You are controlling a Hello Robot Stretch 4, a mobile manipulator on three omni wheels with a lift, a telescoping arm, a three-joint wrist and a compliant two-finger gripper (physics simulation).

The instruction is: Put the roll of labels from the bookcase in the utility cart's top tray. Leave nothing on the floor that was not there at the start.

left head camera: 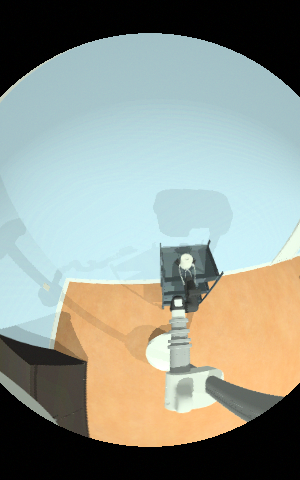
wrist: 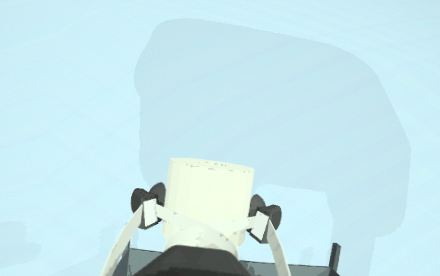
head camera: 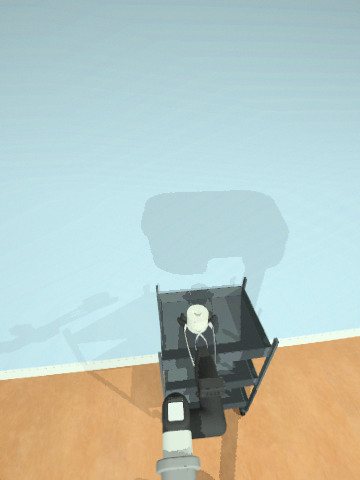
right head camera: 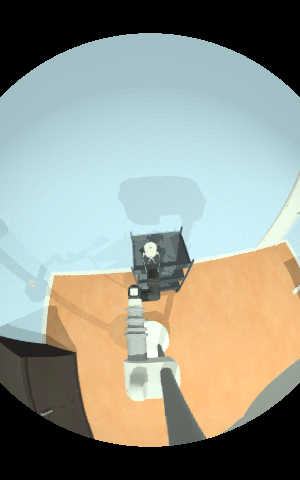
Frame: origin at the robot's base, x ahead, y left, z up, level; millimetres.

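Where they show: gripper, fingertip midpoint: [left head camera: 184, 258] [head camera: 196, 313] [right head camera: 149, 246]; robot's base, link origin: [left head camera: 166, 350] [right head camera: 148, 338].
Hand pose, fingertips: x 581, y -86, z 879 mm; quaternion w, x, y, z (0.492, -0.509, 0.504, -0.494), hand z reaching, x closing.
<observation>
Things, the pixels of their top centre, and the offset from my fingertips. "pt": a spot on its surface instead.
- dark grey utility cart, surface spot: [head camera: 260, 375] [right head camera: 185, 275] pt dx -50, dy -299, dz -410 mm
- cart's far post, surface spot: [wrist: 335, 257] pt dx +271, dy -286, dz -153 mm
- dark brown cabinet, surface spot: [left head camera: 60, 390] pt dx -1114, dy +909, dz -359 mm
A white roll of labels [head camera: 197, 312] [left head camera: 186, 259] [right head camera: 150, 247] [wrist: 210, 190] is held upright between the two fingertips. My gripper [head camera: 197, 320] [wrist: 206, 203] is shut on it, one dark pad on either side. The dark grey utility cart [head camera: 260, 375] [left head camera: 212, 287] [right head camera: 186, 275] stands at the wall. In the head camera view the roll and fingertips appear over the inside of its top tray [head camera: 240, 351]; the exact height above the tray floor cannot be told. In the wrist view the cart's far post [wrist: 335, 257] and part of the tray's rim show at the bottom. The bookcase is not identifiable.
A light blue wall [head camera: 200, 125] rises right behind the cart. The two lower shelves are under the top tray. A dark brown cabinet [left head camera: 60, 390] [right head camera: 50, 385] stands at the lower left. A white round object [left head camera: 157, 353] [right head camera: 159, 336] shows beside the arm.
</observation>
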